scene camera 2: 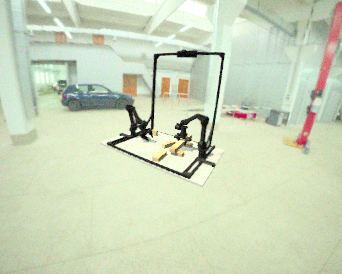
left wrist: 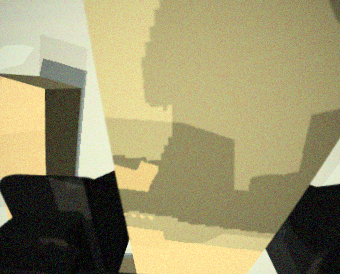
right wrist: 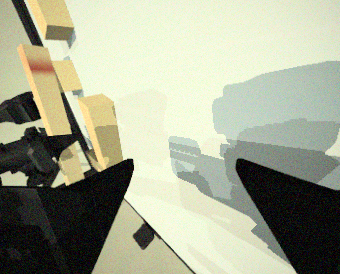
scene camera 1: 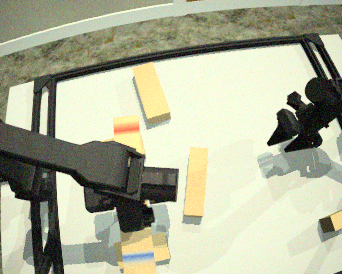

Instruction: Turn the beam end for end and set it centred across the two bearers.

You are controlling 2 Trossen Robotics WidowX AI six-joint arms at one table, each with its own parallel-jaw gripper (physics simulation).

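Places are measured from the left arm's base along level axes (x back, y right, z up), in millimetres.
Where they show: left gripper, fingertip midpoint: (right wrist: 77, 132); right gripper, fingertip midpoint: (scene camera 2: 150, 139) (right wrist: 184, 163) (scene camera 1: 276, 148); left arm's base at its link origin: (scene camera 2: 201, 156) (scene camera 1: 41, 190); right arm's base at its link origin: (scene camera 2: 133, 135).
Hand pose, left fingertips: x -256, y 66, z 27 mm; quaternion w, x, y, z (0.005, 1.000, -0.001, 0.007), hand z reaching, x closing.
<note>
Each offset is from my left fingertips to the top centre of the thing. "spot": to the spot under its first point.
The long wooden beam (scene camera 1: 138, 245) (scene camera 2: 177, 146) (left wrist: 210, 75) has a red band at its upper end and a blue band at its lower end in scene camera 1; the red end of the beam (right wrist: 52, 102) shows in the right wrist view. My left gripper (scene camera 1: 134, 222) (left wrist: 189, 160) is shut on the beam, between the two bands. One bearer {spot: dy +124, dx -44, dz -7 mm} (scene camera 1: 162, 248) lies under the blue end; the other bearer {dy -139, dx +23, dz -8 mm} (scene camera 1: 107, 142) (right wrist: 68, 75) is mostly hidden near the red end. Whether the beam touches them is unclear. My right gripper (scene camera 1: 278, 146) (right wrist: 184, 163) is open and empty, away from the beam.
One loose wooden block {dy -299, dx -79, dz -8 mm} (scene camera 1: 151, 92) (right wrist: 52, 15) (scene camera 2: 160, 155) lies above the red end in scene camera 1. Another block {dy -19, dx -151, dz -2 mm} (scene camera 1: 196, 181) (right wrist: 104, 130) lies right of the beam. A third block {spot: dy +164, dx -457, dz +17 mm} (scene camera 1: 334, 222) is at the right edge. A black frame (scene camera 1: 175, 56) borders the table.
</note>
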